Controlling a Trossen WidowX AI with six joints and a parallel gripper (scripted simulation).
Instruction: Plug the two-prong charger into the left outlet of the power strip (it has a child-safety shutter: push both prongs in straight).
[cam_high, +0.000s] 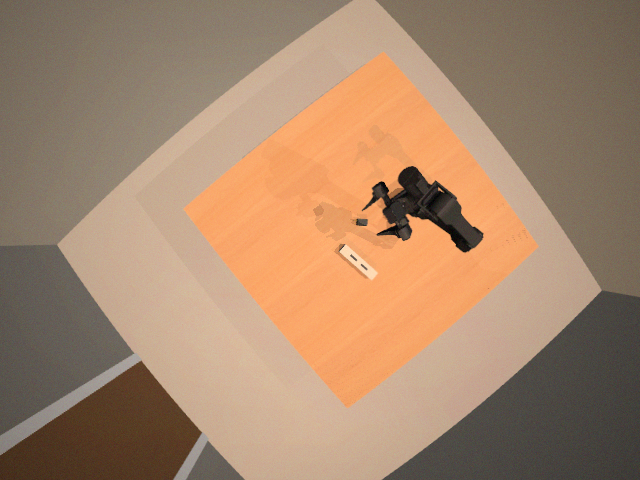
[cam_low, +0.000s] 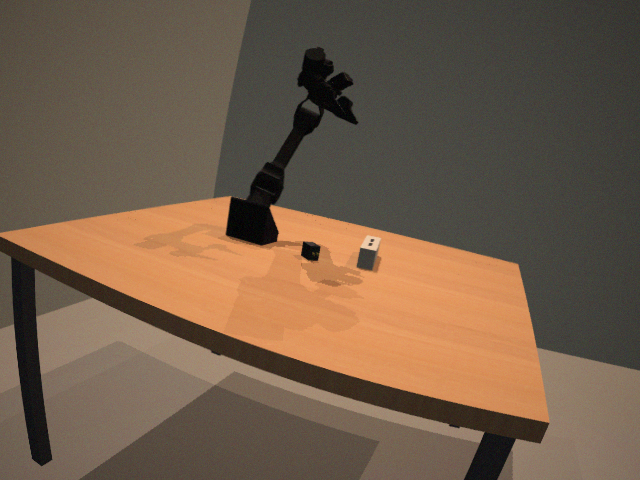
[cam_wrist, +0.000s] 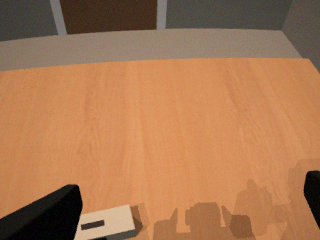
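My gripper tip is now 4 cm past the black two-prong charger, 1 cm to the left of it and 37 cm above it.
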